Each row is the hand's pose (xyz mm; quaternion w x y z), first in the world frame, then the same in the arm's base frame.
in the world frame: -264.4 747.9 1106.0 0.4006 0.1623 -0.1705 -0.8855
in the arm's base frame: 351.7 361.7 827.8 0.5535 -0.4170 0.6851 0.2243
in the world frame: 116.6 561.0 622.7 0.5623 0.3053 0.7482 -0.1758
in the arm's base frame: -131.8 -24.1 1003.9 0.6018 0.4614 -0.5179 -0.3959
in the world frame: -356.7 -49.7 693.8 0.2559 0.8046 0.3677 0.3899
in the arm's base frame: -152.9 -89.7 231.1 0.7917 0.0046 -0.4977 0.3543
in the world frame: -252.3 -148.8 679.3 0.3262 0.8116 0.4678 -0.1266
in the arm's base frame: -297.1 -82.7 221.4 0.5552 0.4083 -0.6961 0.2011
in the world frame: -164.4 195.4 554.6 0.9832 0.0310 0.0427 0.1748
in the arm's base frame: -163.9 -170.2 562.5 0.3067 -0.3974 -0.6478 -0.5730
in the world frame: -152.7 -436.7 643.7 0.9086 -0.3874 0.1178 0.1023
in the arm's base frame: -561.3 -104.3 67.2 0.1721 -0.3443 -0.3465 -0.8555
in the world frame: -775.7 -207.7 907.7 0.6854 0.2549 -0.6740 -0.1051
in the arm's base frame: 96.4 12.8 -185.6 0.3481 0.5165 0.7805 0.0532
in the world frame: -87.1 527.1 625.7 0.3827 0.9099 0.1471 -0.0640
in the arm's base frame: 0.6 -70.7 852.4 0.4087 0.1638 -0.8289 0.3450
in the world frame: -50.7 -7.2 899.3 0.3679 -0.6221 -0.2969 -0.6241
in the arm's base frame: -323.6 183.9 414.6 0.7297 -0.0388 0.1147 0.6729
